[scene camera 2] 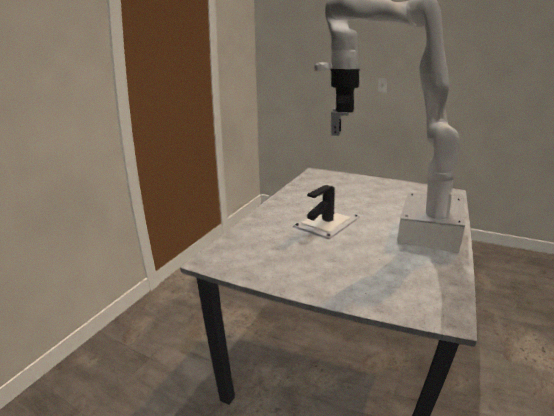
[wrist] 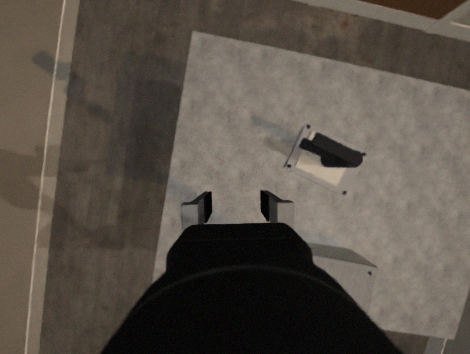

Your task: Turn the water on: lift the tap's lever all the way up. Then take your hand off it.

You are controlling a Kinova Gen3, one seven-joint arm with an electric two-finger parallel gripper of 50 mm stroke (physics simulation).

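Frame: origin at the arm's base, x ahead, y left, z up, level; centimetres.
Seen in the pictures: gripper, fingertip midpoint: (scene camera 2: 336,133) (wrist: 236,201); arm's base, link origin: (scene camera 2: 437,212).
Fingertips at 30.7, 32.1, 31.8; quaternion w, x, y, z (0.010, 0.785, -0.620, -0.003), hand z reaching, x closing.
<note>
Offsets run from my fingertips to a thing's top centre, as dx, dy, dz. "spot": to the spot under its first point. Level surfaces: height alone.
A black tap @[spot: +11.3, -28.0, -35.6] (scene camera 2: 328,207) (wrist: 332,161) stands upright on a white square plate @[spot: +5.7, -29.8, -41.8] (scene camera 2: 342,222) (wrist: 322,172) on the table. Its flat lever @[+13.4, -24.1, -27.4] (scene camera 2: 319,191) (wrist: 339,149) juts from the top of the body, over the spout @[+13.6, -23.3, -33.1] (scene camera 2: 315,212) (wrist: 306,144). In the scene view the lever slants slightly down towards its free end, with a gap between it and the spout. My gripper (scene camera 2: 336,131) (wrist: 236,201) is open and empty. It points down, high above the table and well clear of the tap. In the wrist view the tap lies right of and above the fingers.
The grey table @[dz -43.0] (scene camera 2: 280,270) (wrist: 240,90) carries the arm's box-shaped base (scene camera 2: 430,235) (wrist: 345,277), to the right of the tap in the scene view. A brown door (scene camera 2: 172,130) and walls stand beyond the table. A small bolt head marks each visible plate corner.
</note>
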